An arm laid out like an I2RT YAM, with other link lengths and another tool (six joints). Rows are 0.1 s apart.
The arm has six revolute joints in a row. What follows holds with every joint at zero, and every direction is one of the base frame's. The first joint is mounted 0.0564 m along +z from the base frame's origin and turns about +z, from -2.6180 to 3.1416 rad. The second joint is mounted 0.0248 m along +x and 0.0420 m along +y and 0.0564 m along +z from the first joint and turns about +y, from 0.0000 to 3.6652 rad. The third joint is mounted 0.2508 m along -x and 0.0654 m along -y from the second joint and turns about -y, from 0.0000 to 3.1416 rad. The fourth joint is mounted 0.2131 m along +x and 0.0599 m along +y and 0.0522 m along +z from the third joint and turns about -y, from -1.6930 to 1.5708 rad. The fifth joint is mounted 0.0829 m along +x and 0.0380 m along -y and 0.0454 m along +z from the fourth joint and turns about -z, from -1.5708 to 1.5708 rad. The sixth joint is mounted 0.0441 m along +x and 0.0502 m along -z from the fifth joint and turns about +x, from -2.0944 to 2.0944 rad. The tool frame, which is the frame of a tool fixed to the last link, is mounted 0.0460 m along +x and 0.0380 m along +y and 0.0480 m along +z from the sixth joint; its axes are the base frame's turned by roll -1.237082, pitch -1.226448 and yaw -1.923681 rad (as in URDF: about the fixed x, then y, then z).
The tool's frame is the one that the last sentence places.
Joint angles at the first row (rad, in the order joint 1, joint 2, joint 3, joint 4, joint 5, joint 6):
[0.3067, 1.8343, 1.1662, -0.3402, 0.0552, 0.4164]
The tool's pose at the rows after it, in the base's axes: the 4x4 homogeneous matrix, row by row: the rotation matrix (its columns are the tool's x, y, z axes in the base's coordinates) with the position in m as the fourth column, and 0 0 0 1 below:
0.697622 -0.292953 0.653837 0.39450; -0.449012 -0.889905 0.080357 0.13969; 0.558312 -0.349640 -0.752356 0.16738; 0 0 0 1
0.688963 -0.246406 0.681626 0.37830; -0.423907 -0.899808 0.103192 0.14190; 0.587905 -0.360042 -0.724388 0.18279; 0 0 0 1
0.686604 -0.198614 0.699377 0.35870; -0.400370 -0.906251 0.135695 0.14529; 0.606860 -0.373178 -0.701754 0.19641; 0 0 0 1
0.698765 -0.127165 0.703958 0.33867; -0.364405 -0.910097 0.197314 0.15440; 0.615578 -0.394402 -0.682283 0.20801; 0 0 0 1
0.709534 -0.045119 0.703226 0.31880; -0.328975 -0.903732 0.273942 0.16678; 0.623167 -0.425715 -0.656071 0.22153; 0 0 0 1
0.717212 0.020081 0.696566 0.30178; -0.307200 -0.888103 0.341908 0.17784; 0.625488 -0.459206 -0.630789 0.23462; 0 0 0 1
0.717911 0.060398 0.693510 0.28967; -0.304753 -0.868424 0.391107 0.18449; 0.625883 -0.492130 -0.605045 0.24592; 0 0 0 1
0.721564 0.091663 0.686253 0.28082; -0.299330 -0.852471 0.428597 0.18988; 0.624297 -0.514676 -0.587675 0.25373; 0 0 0 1
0.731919 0.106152 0.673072 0.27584; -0.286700 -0.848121 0.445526 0.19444; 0.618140 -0.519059 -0.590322 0.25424; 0 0 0 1
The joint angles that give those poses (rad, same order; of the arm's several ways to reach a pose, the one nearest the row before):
[0.3139, 1.7518, 1.1274, -0.3255, 0.0497, 0.3876]
[0.3274, 1.6666, 1.0753, -0.3178, 0.0480, 0.3615]
[0.3469, 1.5757, 1.0214, -0.3219, 0.0383, 0.3430]
[0.3767, 1.4981, 0.9805, -0.3296, 0.0054, 0.3197]
[0.4167, 1.4275, 0.9536, -0.3368, -0.0347, 0.3043]
[0.4571, 1.3705, 0.9412, -0.3476, -0.0685, 0.3059]
[0.4865, 1.3266, 0.9330, -0.3498, -0.0921, 0.3200]
[0.5095, 1.2989, 0.9309, -0.3536, -0.1110, 0.3292]
[0.5272, 1.2932, 0.9310, -0.3626, -0.1182, 0.3323]

